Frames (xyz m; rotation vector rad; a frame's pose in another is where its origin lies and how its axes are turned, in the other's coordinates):
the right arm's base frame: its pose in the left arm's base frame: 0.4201 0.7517 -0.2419 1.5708 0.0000 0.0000
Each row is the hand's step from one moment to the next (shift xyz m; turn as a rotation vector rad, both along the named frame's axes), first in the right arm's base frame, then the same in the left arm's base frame.
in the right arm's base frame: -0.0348 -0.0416 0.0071 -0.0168 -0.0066 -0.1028
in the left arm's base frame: -0.0348 -0.0071 -0.0416 -0.0168 0.1028 -0.0066
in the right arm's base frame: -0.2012 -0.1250 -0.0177 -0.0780 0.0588 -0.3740
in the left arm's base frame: -0.2012 0.0177 -0.1250 -0.0780 0.3740 0.0588
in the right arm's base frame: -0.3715 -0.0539 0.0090 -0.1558 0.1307 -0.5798
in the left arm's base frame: -0.3715 -0.0090 -0.0539 -0.1558 0.5798 0.1307
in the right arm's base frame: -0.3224 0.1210 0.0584 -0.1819 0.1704 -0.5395
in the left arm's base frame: -0.3224 -0.0584 0.1210 -0.1819 0.5395 0.1704
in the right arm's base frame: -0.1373 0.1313 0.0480 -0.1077 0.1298 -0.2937
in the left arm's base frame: -0.1373 -0.0480 0.1313 -0.1077 0.2937 0.1298
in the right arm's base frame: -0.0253 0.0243 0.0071 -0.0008 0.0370 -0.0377
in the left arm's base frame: -0.0253 -0.0071 0.0243 -0.0008 0.0377 0.0370
